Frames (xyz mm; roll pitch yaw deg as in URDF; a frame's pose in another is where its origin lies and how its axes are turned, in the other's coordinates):
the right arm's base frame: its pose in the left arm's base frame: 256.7 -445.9 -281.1 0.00 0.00 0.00
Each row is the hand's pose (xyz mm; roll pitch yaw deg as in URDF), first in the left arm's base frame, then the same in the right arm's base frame.
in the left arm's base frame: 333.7 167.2 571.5 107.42 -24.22 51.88
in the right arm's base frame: 77.0 613.1 852.6 107.42 -24.22 51.88
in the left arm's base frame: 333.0 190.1 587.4 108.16 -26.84 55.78
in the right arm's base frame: 76.3 636.0 868.5 108.16 -26.84 55.78
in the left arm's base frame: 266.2 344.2 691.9 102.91 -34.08 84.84
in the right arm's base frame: 9.5 790.1 973.0 102.91 -34.08 84.84
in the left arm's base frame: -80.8 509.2 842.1 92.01 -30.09 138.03
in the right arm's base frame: -337.5 955.1 1123.2 92.01 -30.09 138.03
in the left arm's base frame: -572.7 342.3 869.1 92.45 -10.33 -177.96
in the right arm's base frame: -829.4 788.2 1150.2 92.45 -10.33 -177.96
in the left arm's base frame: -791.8 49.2 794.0 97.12 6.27 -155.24
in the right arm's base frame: -1048.5 495.1 1075.1 97.12 6.27 -155.24
